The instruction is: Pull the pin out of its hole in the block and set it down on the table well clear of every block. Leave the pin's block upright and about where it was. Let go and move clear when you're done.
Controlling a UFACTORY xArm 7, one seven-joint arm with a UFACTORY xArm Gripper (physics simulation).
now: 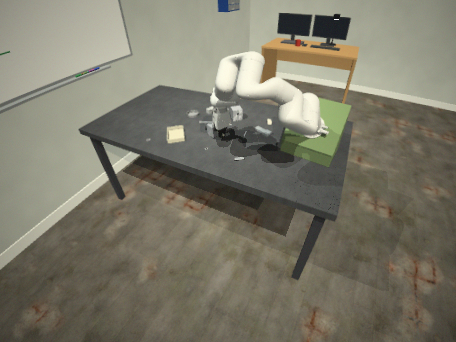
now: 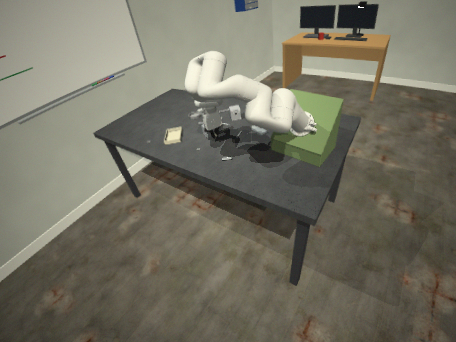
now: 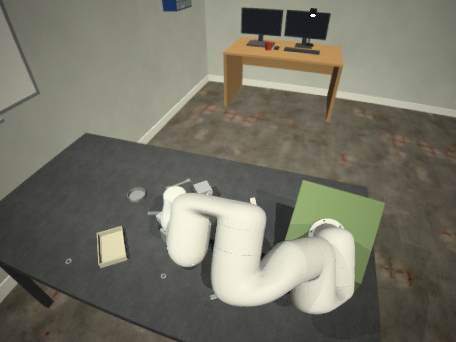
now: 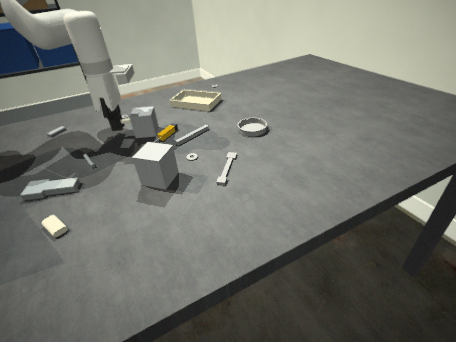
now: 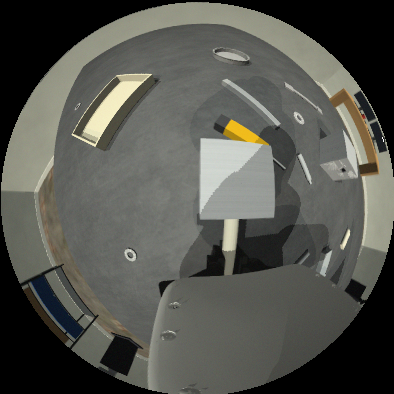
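Seen in the pictures: gripper, between the fingertips: (image 1: 222, 137) (image 2: 215, 137) (image 4: 118, 128) (image 5: 223, 255); arm's base, origin of its link: (image 2: 301, 124).
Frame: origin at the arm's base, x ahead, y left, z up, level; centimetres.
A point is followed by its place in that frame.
The pin's block (image 4: 144, 122) {x 55.2, y 12.0, z -11.0 cm} (image 5: 237, 180) {x 55.1, y 15.5, z -9.0 cm} is a grey block standing upright on the table. The pin (image 4: 127, 120) {x 50.5, y 16.0, z -11.2 cm} (image 5: 230, 235) {x 50.6, y 16.7, z -10.9 cm} is a cream rod lying level at the block's side, towards my gripper. My gripper (image 4: 116, 125) {x 47.3, y 17.5, z -13.8 cm} (image 5: 223, 255) {x 47.3, y 17.5, z -13.8 cm} is shut on the pin's outer end, low over the table beside the block. A good length of pin shows between block and fingers; I cannot tell whether its inner end is still in the hole. A second grey block (image 2: 235, 113) {x 53.4, y -8.6, z -11.1 cm} (image 4: 157, 165) {x 55.5, y -14.5, z -9.2 cm} (image 5: 341, 162) {x 54.1, y -6.4, z -10.0 cm}, with a hole in one face, stands upright nearby.
Near the pin's block lie a yellow-and-black tool (image 4: 167, 132) {x 60.8, y 9.4, z -14.5 cm} (image 5: 242, 132) {x 61.1, y 11.0, z -14.1 cm}, a grey bar (image 4: 192, 135) {x 67.4, y 5.5, z -15.2 cm} and a washer (image 4: 192, 157) {x 64.6, y -5.7, z -15.6 cm}. A cream tray (image 3: 112, 247) {x 75.0, y 29.8, z -15.6 cm}, a round dish (image 4: 252, 127) {x 85.7, y 2.9, z -15.7 cm}, a dumbbell-shaped bar (image 4: 227, 168) {x 71.4, y -14.0, z -15.4 cm}, a stepped grey piece (image 4: 50, 188) {x 31.3, y -5.4, z -14.3 cm} and a cream cylinder (image 4: 54, 226) {x 33.7, y -18.5, z -14.5 cm} are farther out.
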